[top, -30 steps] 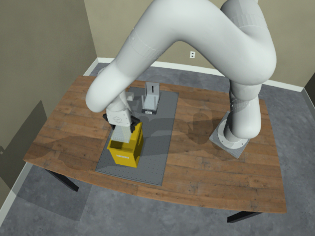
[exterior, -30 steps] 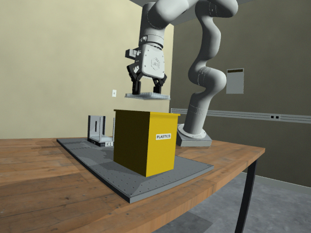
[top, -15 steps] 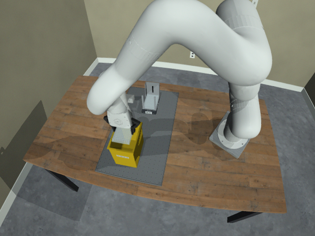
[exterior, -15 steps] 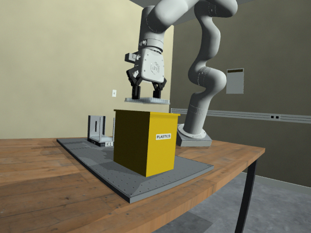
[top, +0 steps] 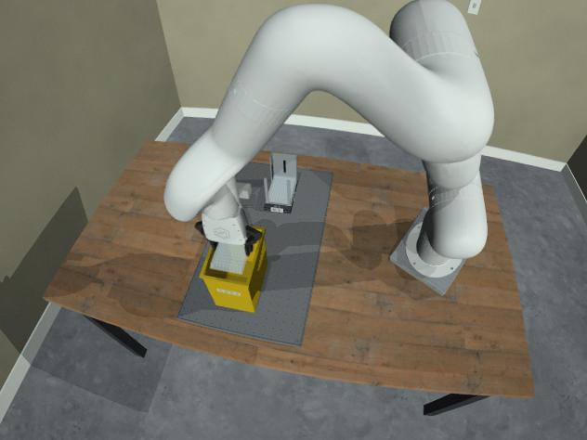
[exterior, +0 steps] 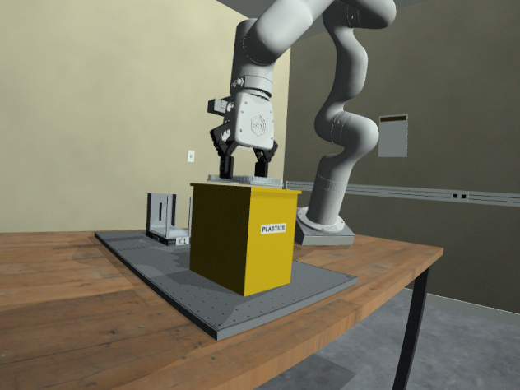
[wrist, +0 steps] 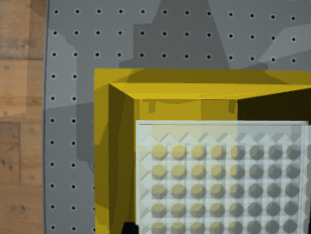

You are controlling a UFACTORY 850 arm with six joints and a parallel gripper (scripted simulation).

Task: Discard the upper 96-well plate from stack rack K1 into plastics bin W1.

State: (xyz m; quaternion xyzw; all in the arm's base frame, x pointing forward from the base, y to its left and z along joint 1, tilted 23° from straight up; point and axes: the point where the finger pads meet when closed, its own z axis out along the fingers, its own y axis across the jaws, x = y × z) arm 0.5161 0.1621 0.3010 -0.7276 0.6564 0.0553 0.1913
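Now: the plastics bin W1 11 cm below my hand. From my hand the other things lie so: white 96-well plate (1 cm below); grey rack post (3 cm behind, 45 cm to the right, 12 cm below).
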